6 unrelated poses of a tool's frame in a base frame.
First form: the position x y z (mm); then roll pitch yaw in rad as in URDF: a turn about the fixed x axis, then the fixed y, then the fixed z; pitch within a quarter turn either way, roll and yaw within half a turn.
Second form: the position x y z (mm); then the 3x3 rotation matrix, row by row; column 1 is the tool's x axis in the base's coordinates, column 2 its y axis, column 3 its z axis. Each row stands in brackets. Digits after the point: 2 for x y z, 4 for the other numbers.
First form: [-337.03 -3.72 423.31 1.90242 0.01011 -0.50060]
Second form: [-337.03 -3.72 423.31], [[0.8772 -0.1479 -0.4567], [-0.4799 -0.2902 -0.8279], [-0.0101 0.9455 -0.3256]]
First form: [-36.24 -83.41 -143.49 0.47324 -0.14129 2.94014]
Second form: [-36.24 -83.41 -143.49], [[-0.9700 -0.1152 0.2140], [0.1981 -0.8849 0.4215], [0.1408 0.4512 0.8812]]
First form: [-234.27 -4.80 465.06 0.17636 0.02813 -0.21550]
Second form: [-234.27 -4.80 465.06], [[0.9765 0.2153 -0.0105], [-0.2138 0.9607 -0.1773], [-0.0281 0.1754 0.9841]]
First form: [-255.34 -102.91 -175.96 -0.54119 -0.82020 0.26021]
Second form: [-255.34 -102.91 -175.96], [[0.6591 0.1435 -0.7382], [0.1755 0.9252 0.3366], [0.7313 -0.3514 0.5846]]
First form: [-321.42 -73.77 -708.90 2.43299 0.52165 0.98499]
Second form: [-321.42 -73.77 -708.90], [[0.4793 0.8120 0.3331], [0.7224 -0.1496 -0.6751], [-0.4983 0.5642 -0.6583]]
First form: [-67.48 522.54 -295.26 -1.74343 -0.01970 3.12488]
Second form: [-67.48 522.54 -295.26], [[-0.9997 -0.0165 -0.0198], [0.0167 0.1721 -0.9849], [0.0197 -0.9849 -0.1717]]
